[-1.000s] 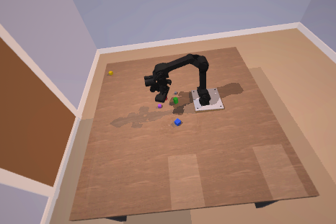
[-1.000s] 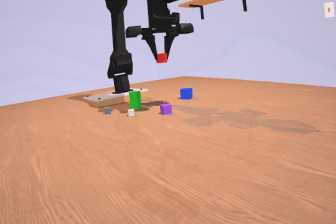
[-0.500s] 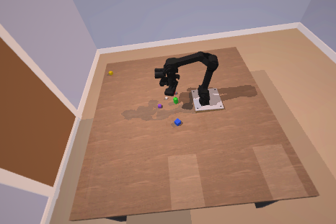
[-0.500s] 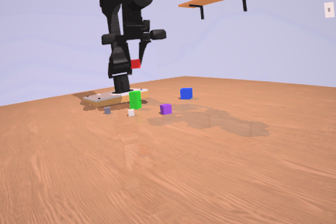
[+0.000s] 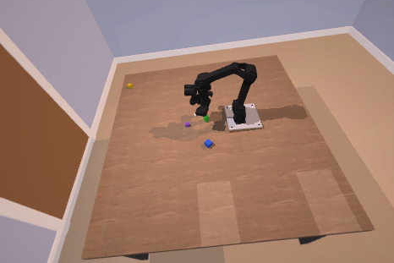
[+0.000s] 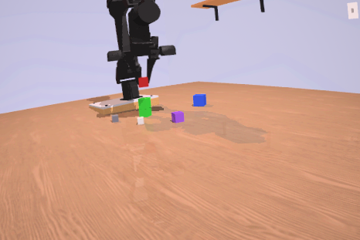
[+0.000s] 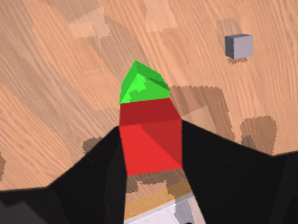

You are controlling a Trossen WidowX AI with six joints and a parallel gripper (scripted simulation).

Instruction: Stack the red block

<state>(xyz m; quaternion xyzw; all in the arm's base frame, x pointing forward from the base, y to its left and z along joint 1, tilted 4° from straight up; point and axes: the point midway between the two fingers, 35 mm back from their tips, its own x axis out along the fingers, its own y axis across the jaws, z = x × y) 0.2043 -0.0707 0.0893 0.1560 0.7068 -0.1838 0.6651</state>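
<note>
My gripper tip is 60 mm short of the small white block, 60 mm to the left of it and 80 mm above it. The rest, counted from my gripper tip: red block: 10 mm above; small grey block: 20 mm behind, 90 mm to the right, 80 mm below; purple block: 130 mm ahead, 80 mm below.
</note>
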